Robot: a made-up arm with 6 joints.
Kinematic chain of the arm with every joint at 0, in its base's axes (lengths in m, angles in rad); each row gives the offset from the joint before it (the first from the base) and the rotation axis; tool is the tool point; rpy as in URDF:
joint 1: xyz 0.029 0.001 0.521 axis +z
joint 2: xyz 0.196 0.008 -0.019 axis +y
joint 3: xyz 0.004 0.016 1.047 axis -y
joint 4: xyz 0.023 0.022 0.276 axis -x
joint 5: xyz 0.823 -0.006 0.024 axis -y
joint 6: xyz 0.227 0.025 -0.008 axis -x
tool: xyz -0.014 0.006 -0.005 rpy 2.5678 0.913 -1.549
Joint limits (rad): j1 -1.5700..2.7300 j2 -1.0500..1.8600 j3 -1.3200..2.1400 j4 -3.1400..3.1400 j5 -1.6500..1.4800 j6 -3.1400..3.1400
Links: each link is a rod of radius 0.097 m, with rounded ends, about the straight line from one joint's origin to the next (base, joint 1, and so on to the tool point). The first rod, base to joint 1, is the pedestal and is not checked.
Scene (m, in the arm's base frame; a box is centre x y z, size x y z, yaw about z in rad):
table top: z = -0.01
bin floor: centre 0.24 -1.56 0 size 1.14 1.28 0.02 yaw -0.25
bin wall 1: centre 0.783 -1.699 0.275 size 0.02 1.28 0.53 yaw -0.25
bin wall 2: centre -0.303 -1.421 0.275 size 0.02 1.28 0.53 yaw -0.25
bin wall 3: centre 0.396 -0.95 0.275 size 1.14 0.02 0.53 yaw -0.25
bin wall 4: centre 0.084 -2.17 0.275 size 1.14 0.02 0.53 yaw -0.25
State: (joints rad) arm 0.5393 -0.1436 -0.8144 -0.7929 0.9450 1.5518
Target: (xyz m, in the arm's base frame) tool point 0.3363 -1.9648 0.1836
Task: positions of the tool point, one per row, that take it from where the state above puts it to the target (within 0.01 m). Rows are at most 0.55 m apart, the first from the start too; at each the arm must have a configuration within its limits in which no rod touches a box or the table.
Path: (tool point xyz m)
1: 1.2289 0.2468 1.2621
2: 1.3936 -0.0876 1.2484
3: 1.4537 -0.4919 1.2151
4: 1.3820 -0.9298 1.1628
5: 1.1657 -1.3545 1.0924
6: 0.8095 -1.7155 1.0051
7: 0.3362 -1.9648 0.9024
8: 0.3430 -2.0000 0.5423
9: 0.3362 -1.9648 0.1836

